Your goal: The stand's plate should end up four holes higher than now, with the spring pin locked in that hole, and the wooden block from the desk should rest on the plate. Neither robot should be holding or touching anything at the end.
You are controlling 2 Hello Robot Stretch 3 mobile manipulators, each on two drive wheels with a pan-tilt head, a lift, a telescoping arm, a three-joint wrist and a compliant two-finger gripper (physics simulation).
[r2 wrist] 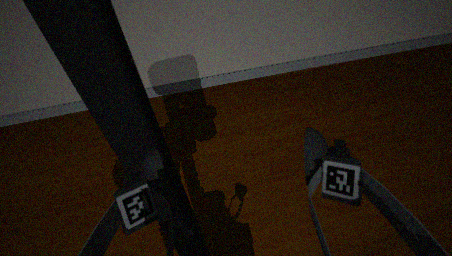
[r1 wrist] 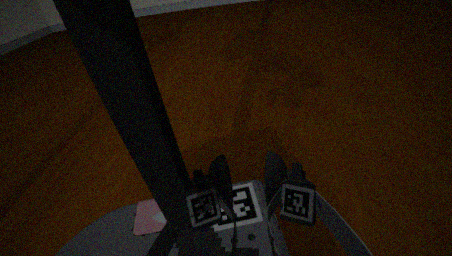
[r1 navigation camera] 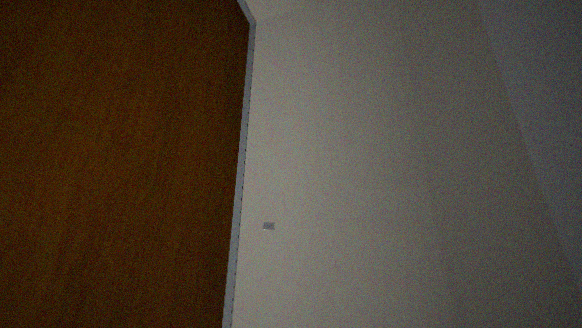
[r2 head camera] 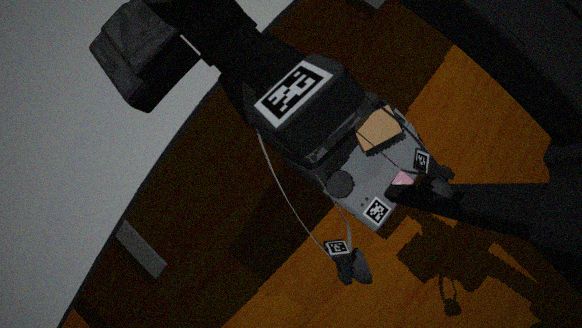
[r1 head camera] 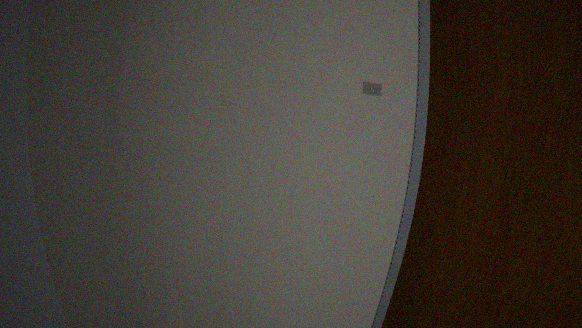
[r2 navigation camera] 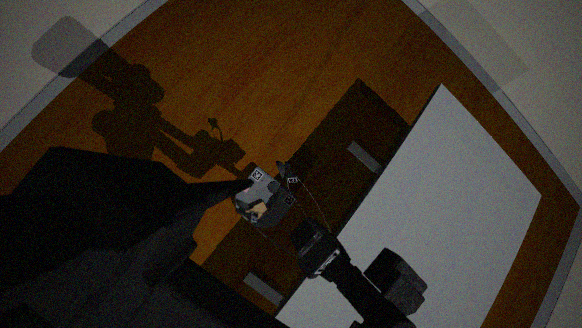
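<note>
The r1 gripper is open and empty in its wrist view, its fingertips a small gap apart over its own base. The r2 gripper is open wide and empty, pointing down beside the desk. The desk has a pale top; r2's arm reaches over its edge, and no block shows on the visible part. A tan, block-like piece appears on r2's base; I cannot tell whether it is the wooden block. The stand, its plate and spring pin do not show.
The r1 head and navigation cameras face a wall with a small wall plate. A dark mast crosses each wrist view. The desk's grey foot bars lie in shadow near r2.
</note>
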